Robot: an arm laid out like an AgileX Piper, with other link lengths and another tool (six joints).
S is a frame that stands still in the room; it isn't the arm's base.
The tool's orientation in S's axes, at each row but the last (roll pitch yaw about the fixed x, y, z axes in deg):
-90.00 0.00 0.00
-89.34 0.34 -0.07
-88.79 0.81 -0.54
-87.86 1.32 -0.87
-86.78 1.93 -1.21
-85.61 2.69 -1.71
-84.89 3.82 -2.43
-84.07 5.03 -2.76
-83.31 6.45 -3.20
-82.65 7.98 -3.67
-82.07 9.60 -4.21
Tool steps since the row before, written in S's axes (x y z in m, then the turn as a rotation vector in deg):
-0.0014 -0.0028 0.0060 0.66 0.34 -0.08
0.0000 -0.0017 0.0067 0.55 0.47 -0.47
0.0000 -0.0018 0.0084 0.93 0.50 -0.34
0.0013 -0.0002 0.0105 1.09 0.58 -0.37
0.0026 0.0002 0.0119 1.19 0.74 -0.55
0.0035 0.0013 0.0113 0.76 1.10 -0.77
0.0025 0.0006 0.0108 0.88 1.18 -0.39
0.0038 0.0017 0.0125 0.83 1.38 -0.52
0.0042 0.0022 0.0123 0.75 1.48 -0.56
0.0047 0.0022 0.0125 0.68 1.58 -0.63
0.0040 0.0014 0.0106 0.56 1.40 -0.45
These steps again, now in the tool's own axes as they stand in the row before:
-0.0014 -0.0060 -0.0028 0.66 0.08 0.34
0.0000 -0.0067 -0.0016 0.55 0.47 0.47
-0.0001 -0.0084 -0.0016 0.93 0.34 0.50
0.0011 -0.0105 0.0002 1.09 0.37 0.58
0.0022 -0.0119 0.0009 1.19 0.55 0.74
0.0029 -0.0113 0.0023 0.76 0.82 1.06
0.0017 -0.0108 0.0017 0.85 0.44 1.18
0.0026 -0.0125 0.0032 0.81 0.60 1.36
0.0027 -0.0123 0.0039 0.72 0.66 1.45
0.0028 -0.0126 0.0041 0.66 0.75 1.54
0.0021 -0.0108 0.0032 0.52 0.56 1.37

